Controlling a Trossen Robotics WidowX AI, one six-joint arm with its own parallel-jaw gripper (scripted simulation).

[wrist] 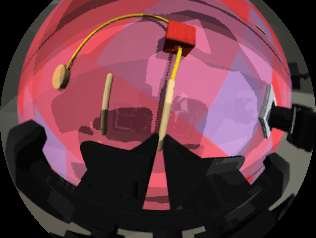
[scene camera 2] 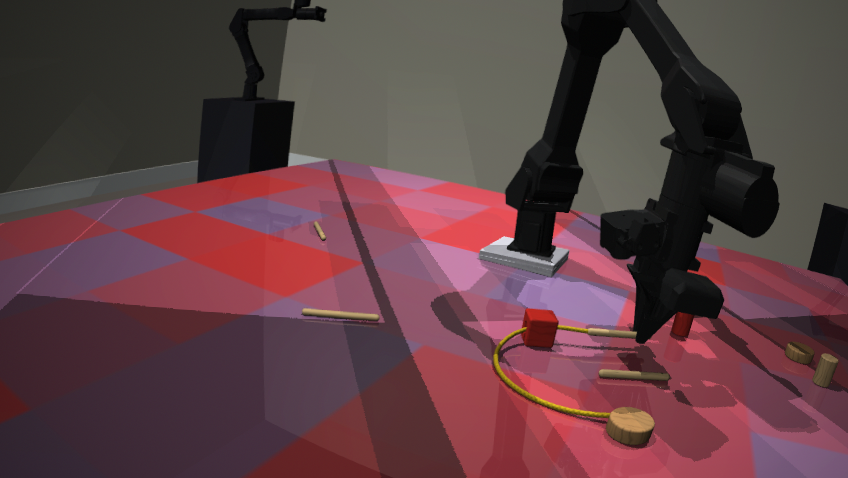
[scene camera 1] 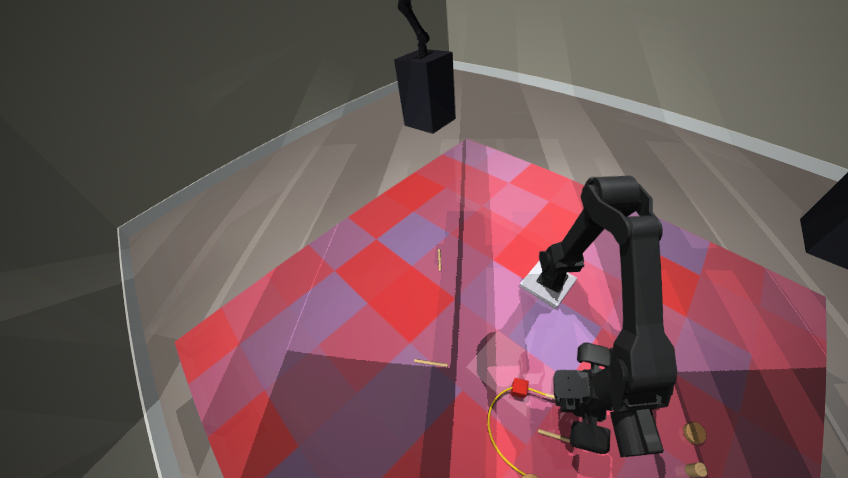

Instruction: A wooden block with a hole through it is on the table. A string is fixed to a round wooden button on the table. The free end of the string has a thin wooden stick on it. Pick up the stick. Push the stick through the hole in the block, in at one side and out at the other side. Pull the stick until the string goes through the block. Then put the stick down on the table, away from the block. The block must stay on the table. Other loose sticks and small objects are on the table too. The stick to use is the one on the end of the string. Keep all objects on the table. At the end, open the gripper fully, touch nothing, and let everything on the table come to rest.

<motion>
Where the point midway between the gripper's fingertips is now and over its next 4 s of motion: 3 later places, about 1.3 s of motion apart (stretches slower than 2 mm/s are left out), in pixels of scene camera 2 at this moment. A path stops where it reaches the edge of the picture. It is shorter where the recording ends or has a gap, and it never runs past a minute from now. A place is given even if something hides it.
The gripper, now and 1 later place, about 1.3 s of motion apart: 638, 340; 668, 260
</motion>
